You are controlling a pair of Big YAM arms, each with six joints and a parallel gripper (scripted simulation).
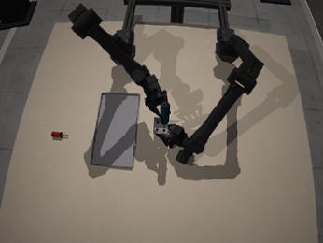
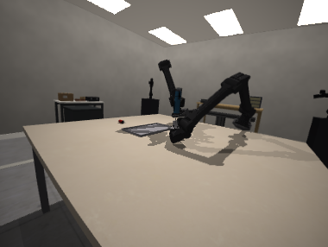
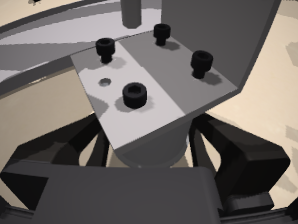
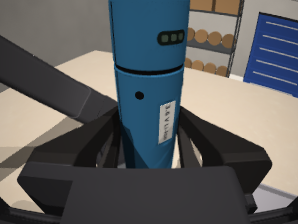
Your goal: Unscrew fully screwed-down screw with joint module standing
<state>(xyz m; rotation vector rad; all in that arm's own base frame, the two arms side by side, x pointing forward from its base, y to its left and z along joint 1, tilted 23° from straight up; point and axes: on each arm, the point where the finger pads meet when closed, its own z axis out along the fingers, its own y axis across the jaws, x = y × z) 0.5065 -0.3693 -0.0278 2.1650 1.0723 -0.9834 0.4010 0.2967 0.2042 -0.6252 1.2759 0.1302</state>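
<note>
My left hand is 1 cm below the joint module. Also, from my left hand: grey bracket (5 cm above); then flat grey tray (3 cm behind, 24 cm to the right, 2 cm below); then red-handled tool (55 cm to the right, 1 cm below).
</note>
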